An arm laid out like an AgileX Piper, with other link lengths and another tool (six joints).
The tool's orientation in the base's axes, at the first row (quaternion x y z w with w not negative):
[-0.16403, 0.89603, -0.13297, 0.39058]
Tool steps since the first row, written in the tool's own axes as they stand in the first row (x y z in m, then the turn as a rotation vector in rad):
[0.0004, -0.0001, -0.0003, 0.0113, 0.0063, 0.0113]
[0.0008, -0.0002, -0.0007, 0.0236, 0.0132, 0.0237]
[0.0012, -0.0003, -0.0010, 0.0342, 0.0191, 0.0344]
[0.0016, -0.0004, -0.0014, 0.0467, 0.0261, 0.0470]
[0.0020, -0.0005, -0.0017, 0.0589, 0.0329, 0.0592]
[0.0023, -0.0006, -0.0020, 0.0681, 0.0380, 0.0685]
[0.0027, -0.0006, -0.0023, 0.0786, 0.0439, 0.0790]
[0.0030, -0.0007, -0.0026, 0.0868, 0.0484, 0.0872]
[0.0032, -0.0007, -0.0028, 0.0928, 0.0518, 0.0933]
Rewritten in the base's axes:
[-0.0005, -0.0002, 0.0000, 0.0000, 0.0000, -0.0172]
[-0.0010, -0.0004, 0.0000, 0.0000, 0.0000, -0.0360]
[-0.0015, -0.0006, 0.0000, 0.0000, 0.0000, -0.0521]
[-0.0020, -0.0008, 0.0000, 0.0000, 0.0000, -0.0712]
[-0.0025, -0.0011, 0.0000, 0.0000, 0.0000, -0.0898]
[-0.0028, -0.0012, 0.0000, 0.0001, 0.0000, -0.1038]
[-0.0033, -0.0014, 0.0000, 0.0000, 0.0000, -0.1198]
[-0.0037, -0.0015, 0.0000, 0.0000, -0.0001, -0.1322]
[-0.0040, -0.0016, 0.0000, 0.0000, 0.0000, -0.1414]

